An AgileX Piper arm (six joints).
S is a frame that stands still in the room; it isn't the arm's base.
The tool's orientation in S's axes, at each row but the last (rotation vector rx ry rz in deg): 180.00 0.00 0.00; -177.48 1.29 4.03; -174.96 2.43 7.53; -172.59 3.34 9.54; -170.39 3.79 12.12; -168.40 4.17 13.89; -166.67 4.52 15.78; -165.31 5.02 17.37; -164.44 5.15 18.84; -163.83 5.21 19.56; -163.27 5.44 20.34
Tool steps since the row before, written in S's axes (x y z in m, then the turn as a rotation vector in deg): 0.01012 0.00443 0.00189 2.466 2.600 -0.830; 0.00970 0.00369 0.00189 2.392 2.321 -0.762; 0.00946 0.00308 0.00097 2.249 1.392 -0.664; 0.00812 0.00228 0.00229 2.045 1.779 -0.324; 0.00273 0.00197 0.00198 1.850 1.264 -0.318; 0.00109 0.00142 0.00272 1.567 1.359 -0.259; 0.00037 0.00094 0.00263 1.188 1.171 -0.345; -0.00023 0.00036 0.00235 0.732 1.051 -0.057; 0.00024 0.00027 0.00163 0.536 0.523 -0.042; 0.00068 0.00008 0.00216 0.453 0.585 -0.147; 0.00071 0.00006 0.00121 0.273 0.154 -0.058
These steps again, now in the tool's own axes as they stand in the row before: 0.01012 -0.00443 -0.00189 2.466 -2.600 0.830; 0.00955 -0.00392 -0.00216 2.393 -2.323 0.753; 0.00926 -0.00344 -0.00150 2.264 -1.401 0.588; 0.00774 -0.00291 -0.00284 2.011 -1.817 0.324; 0.00235 -0.00240 -0.00199 1.834 -1.300 0.261; 0.00057 -0.00197 -0.00253 1.542 -1.385 0.267; -0.00017 -0.00150 -0.00238 1.193 -1.156 0.376; -0.00073 -0.00087 -0.00210 0.691 -1.068 0.164; -0.00015 -0.00067 -0.00152 0.514 -0.543 0.057; 0.00014 -0.00068 -0.00216 0.457 -0.569 0.191; 0.00038 -0.00044 -0.00128 0.274 -0.160 0.033
